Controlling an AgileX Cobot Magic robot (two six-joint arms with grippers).
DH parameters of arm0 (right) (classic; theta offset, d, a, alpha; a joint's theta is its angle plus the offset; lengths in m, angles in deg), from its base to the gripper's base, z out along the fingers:
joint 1: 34.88 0.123 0 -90
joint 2: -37.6 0 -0.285 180
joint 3: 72.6 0 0.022 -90
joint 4: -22.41 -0.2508 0 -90
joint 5: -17.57 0 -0.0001 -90
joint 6: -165.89 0.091 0 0
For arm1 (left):
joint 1: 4.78 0.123 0 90
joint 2: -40.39 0 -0.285 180
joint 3: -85.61 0 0.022 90
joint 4: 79.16 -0.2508 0 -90
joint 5: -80.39 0 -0.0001 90
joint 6: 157.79 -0.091 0 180
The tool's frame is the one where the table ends.
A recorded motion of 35 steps. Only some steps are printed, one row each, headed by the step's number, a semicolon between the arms.
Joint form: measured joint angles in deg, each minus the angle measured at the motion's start. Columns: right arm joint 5, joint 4, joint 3, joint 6, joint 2, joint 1; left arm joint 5, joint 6, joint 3, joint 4, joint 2, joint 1.
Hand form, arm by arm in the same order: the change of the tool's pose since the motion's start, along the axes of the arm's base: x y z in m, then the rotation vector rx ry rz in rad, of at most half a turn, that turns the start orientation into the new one. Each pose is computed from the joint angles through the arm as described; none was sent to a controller.
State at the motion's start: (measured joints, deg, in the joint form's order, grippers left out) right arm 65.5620 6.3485 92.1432 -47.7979 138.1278 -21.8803; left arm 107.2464 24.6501 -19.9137 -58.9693 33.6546 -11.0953
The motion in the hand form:
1: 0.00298 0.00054 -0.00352 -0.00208 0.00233 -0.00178; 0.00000 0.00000 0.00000 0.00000 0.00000 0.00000
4: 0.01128 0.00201 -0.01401 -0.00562 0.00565 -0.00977; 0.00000 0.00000 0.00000 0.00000 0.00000 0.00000
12: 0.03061 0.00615 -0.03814 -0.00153 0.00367 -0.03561; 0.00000 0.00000 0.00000 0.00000 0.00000 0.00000
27: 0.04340 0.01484 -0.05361 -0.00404 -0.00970 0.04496; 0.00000 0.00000 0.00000 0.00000 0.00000 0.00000
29: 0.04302 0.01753 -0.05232 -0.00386 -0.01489 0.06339; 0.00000 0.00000 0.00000 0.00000 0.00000 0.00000
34: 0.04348 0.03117 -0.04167 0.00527 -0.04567 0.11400; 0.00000 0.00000 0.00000 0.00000 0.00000 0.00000
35: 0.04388 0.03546 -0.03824 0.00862 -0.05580 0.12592; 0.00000 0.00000 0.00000 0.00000 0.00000 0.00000
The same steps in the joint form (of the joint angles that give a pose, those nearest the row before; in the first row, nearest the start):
1: -0.50 0.03 0.23 0.00 0.87 0.01; 0.00 0.00 0.00 0.00 0.00 0.00
4: -2.23 -0.05 0.76 0.00 3.29 0.01; 0.00 0.00 0.00 0.00 0.00 0.00
12: -6.66 -1.06 2.28 -0.12 8.91 0.02; 0.00 0.00 0.00 0.00 0.00 0.00
27: -8.35 -3.10 4.35 -6.02 13.08 0.69; 0.00 0.00 0.00 0.00 0.00 0.00
29: -8.20 -3.27 4.54 -6.79 13.00 1.09; 0.00 0.00 0.00 0.00 0.00 0.00
34: -7.53 -3.59 6.27 -7.79 12.48 3.06; 0.00 0.00 0.00 0.00 0.00 0.00
35: -7.38 -3.63 6.90 -7.84 12.37 3.67; 0.00 0.00 0.00 0.00 0.00 0.00

